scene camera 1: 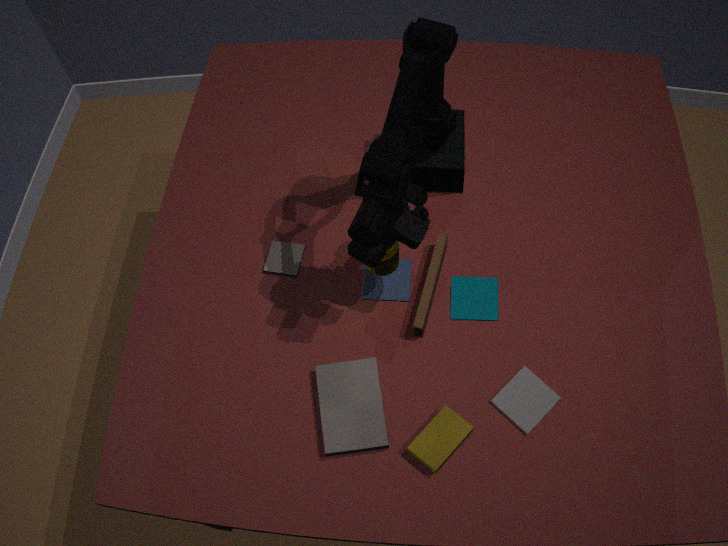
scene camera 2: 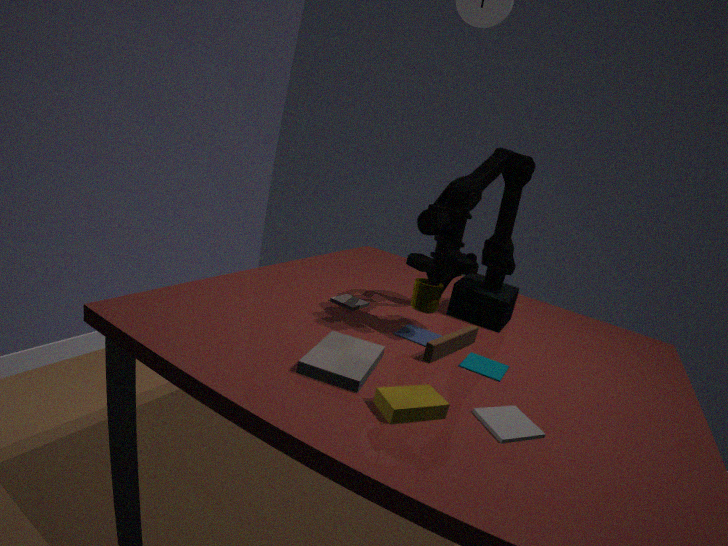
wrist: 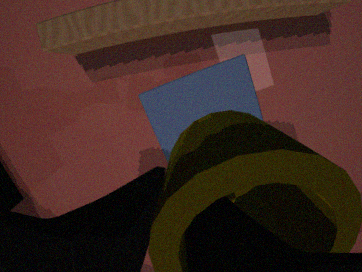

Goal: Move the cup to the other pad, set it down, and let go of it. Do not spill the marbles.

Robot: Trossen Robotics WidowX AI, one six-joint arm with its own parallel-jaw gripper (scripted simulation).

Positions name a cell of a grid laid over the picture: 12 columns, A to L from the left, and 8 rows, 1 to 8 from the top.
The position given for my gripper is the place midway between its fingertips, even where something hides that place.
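There is a small grey tile (scene camera 1: E4) here, though in the wrist view the tile is out of frame. I see a grey slab as well, (scene camera 1: F7) and (scene camera 2: F6); the slab, too, is out of frame in the wrist view. And my own gripper is visible to me (scene camera 1: G4), again (scene camera 2: H5), and also (wrist: F6).
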